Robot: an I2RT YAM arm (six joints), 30 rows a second.
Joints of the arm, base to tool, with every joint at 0 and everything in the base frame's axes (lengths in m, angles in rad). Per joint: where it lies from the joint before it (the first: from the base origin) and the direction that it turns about. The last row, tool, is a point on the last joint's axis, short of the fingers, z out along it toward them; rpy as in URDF.
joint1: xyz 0 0 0.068 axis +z
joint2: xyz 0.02 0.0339 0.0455 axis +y
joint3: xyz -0.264 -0.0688 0 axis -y
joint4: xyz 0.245 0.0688 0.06 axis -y
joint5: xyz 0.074 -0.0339 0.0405 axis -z
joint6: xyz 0.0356 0 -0.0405 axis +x
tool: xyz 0 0 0 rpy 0 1.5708 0
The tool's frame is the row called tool.
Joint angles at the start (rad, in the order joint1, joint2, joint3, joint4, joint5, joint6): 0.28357 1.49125 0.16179 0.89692 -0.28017 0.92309
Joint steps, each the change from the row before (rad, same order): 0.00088 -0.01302 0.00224 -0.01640 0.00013 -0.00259; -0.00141 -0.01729 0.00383 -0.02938 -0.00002 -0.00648; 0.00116 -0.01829 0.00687 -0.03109 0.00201 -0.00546; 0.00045 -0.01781 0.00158 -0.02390 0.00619 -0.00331; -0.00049 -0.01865 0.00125 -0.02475 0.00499 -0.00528; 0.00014 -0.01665 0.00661 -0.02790 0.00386 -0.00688; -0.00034 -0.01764 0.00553 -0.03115 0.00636 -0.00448
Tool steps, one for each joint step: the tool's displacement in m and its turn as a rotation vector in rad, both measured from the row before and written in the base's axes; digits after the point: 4 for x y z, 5 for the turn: -0.0001 0.0002 0.0014 -0.00234 -0.00024 0.00181; -0.0002 -0.0004 0.0013 -0.00722 0.00463 0.00125; 0.0003 0.0003 0.0020 -0.00662 0.00268 0.00160; -0.0006 -0.0003 0.0015 -0.00635 0.00191 -0.00374; -0.0007 -0.0005 0.0015 -0.00746 0.00141 -0.00274; 0.0004 0.0000 0.0021 -0.00815 0.00058 -0.00037; -0.0001 -0.0003 0.0017 -0.00837 0.00467 -0.00408
